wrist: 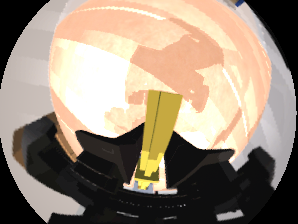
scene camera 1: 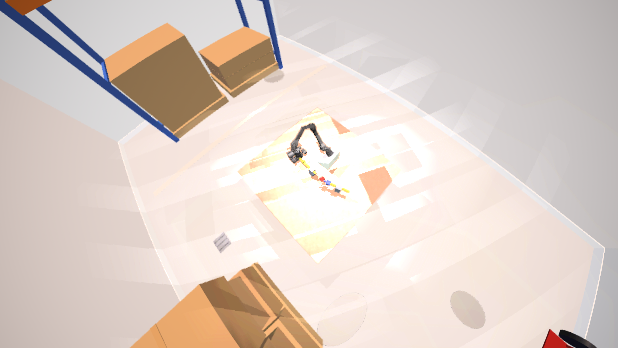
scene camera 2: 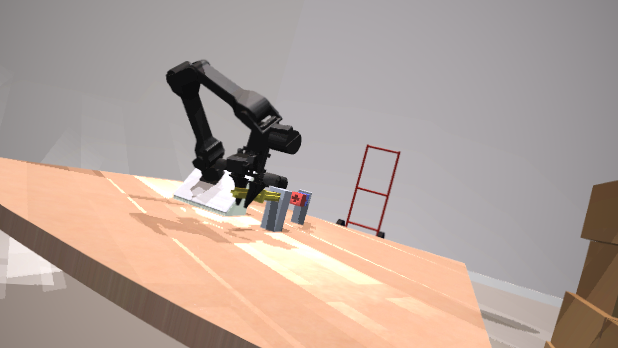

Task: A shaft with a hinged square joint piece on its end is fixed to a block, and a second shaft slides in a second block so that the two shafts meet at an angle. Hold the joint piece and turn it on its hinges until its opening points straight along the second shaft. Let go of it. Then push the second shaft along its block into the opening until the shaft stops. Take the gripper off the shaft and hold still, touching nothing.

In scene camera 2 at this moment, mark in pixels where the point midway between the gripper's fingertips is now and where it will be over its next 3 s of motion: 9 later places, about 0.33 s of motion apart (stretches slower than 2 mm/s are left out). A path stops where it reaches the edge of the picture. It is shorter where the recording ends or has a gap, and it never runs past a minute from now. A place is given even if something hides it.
My gripper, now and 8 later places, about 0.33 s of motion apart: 241, 206; 243, 206; 246, 206; 249, 207; 252, 207; 255, 207; 258, 207; 259, 207; 261, 203
